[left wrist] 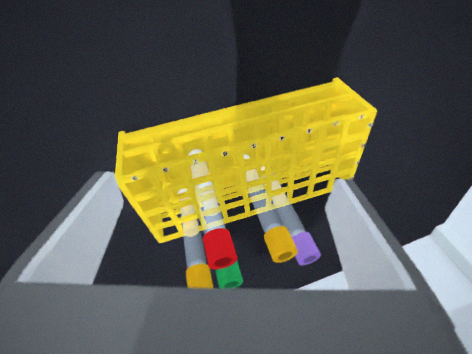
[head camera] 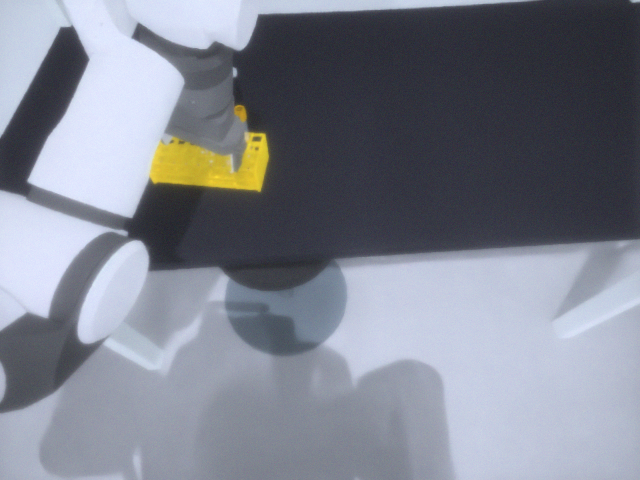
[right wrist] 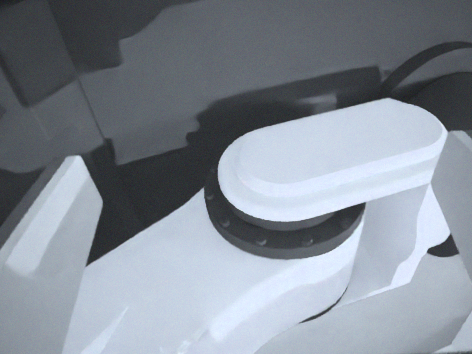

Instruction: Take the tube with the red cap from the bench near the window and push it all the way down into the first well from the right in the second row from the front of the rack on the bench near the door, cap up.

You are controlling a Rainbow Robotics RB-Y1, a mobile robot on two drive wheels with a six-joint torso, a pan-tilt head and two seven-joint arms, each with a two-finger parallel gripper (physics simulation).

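Places are measured from the robot's base along level axes (x ahead, y left, z up), in metres.
Pixels of known places: left gripper, fingertip midpoint: (left wrist: 225, 190) (head camera: 202, 153); right gripper, fingertip midpoint: (right wrist: 261, 168).
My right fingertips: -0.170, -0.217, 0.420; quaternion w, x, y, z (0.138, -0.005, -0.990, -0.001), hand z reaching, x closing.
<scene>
For each thing: its top centre in the pictures, then the offset to it from my right fingertips, as dx, dy, dz. "spot": a spot on its surface instead. Level surfaces: height alone.
- tube with the red cap, surface spot: (left wrist: 220, 248) spot: +0.801, +0.400, +0.457
- yellow rack, middle of its top: (left wrist: 256, 184) (head camera: 205, 147) +0.823, +0.441, +0.400
- green cap, surface spot: (left wrist: 230, 276) spot: +0.844, +0.398, +0.459
- orange-capped tube, surface spot: (left wrist: 199, 276) spot: +0.842, +0.376, +0.453
- purple-capped tube, surface spot: (left wrist: 307, 248) spot: +0.847, +0.461, +0.457
- black bench top, its level: dz +0.343
The tube with the red cap (left wrist: 220, 248) stands cap up in the yellow rack (left wrist: 345, 92) (head camera: 180, 174), in the left wrist view. Its lower part shows through the rack. It does not show clearly in the head view, where my left hand covers part of the rack. My left gripper (left wrist: 225, 190) (head camera: 202, 152) is open above the rack, its fingers wide apart on either side of the capped tubes and holding nothing. My right gripper (right wrist: 261, 168) is open and empty, with parts of the robot's own white body behind its fingers. No second rack shows.
A green cap (left wrist: 230, 276) is right beside the red one. An orange-capped tube (left wrist: 199, 276), another orange-capped tube (left wrist: 280, 244) and a purple-capped tube (left wrist: 307, 248) stand in the same rack. The black bench top (head camera: 439, 129) extends to the right, its front edge below the rack.
</scene>
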